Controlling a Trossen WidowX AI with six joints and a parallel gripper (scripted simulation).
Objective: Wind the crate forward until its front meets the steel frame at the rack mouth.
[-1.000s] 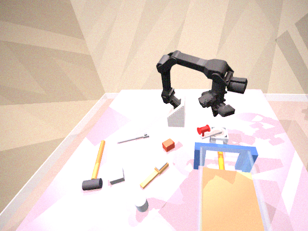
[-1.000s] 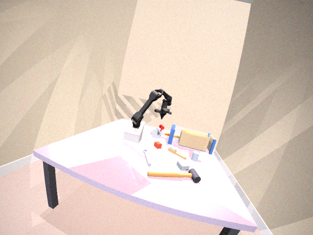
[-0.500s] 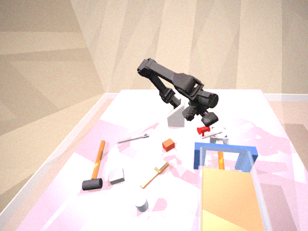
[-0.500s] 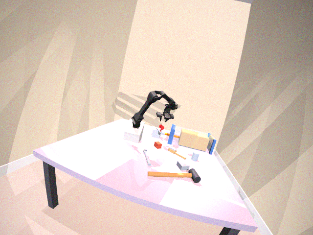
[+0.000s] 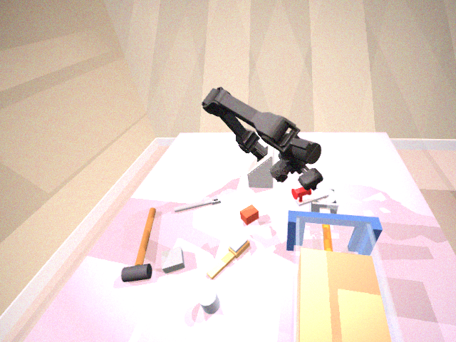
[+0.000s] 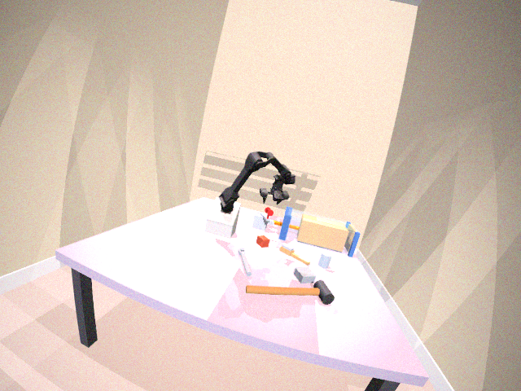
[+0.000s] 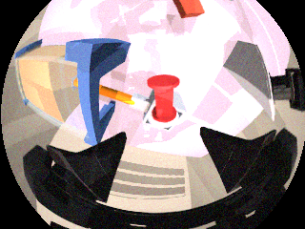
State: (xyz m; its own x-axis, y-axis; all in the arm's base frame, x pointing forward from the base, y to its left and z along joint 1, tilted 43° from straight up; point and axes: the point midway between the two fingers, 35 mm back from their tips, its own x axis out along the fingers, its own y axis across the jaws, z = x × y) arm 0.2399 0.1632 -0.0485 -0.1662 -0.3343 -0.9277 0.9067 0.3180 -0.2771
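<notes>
Right now my gripper tip is 60 mm above the red knob and 20 mm to the left of it. Also, from my gripper tip: grey winch 160 mm below, 70 mm to the left, 60 mm behind; then frame 120 mm ahead, 90 mm below, 70 mm to the left; then crank handle 90 mm below, 20 mm to the left, 10 mm behind.
</notes>
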